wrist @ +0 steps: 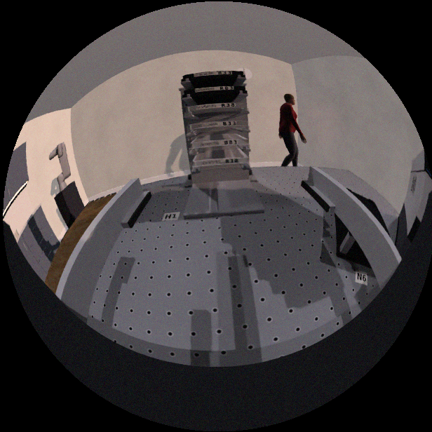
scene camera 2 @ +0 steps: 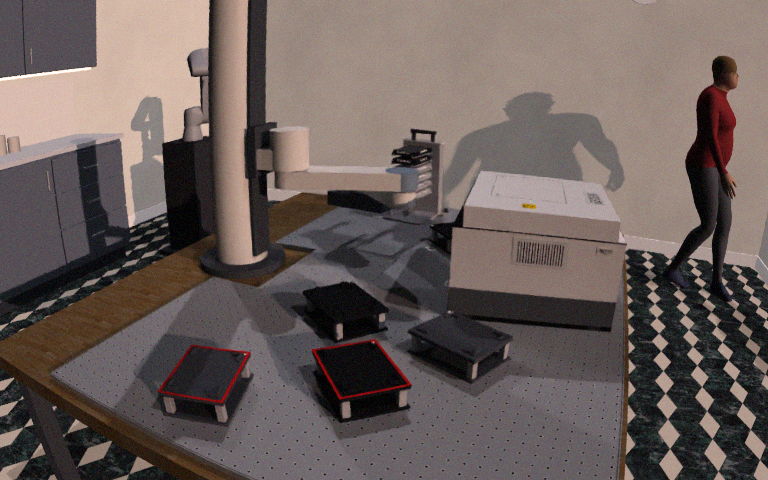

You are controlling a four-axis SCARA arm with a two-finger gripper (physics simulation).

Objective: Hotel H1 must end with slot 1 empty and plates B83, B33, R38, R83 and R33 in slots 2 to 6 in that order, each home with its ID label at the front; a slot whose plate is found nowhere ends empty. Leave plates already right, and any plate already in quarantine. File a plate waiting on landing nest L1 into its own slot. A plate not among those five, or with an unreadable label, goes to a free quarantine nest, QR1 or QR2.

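Note:
Hotel H1 stands at the back of the table. In the wrist view it holds several stacked plates, labels facing the gripper. From the top, the labels look like R33, R83, R38, B33 and B83. The lowest plate has a small, blurred label, perhaps B38. The top two plates are black, the others clear. My gripper is open and empty, low in front of the hotel, its fingers wide apart. In the scene view its fingers cannot be made out.
Two red-rimmed nests and two dark nests stand at the front; their tags are unreadable. A dark nest tagged N6 is right of the gripper. A large white instrument stands at the right. A person is beyond the table.

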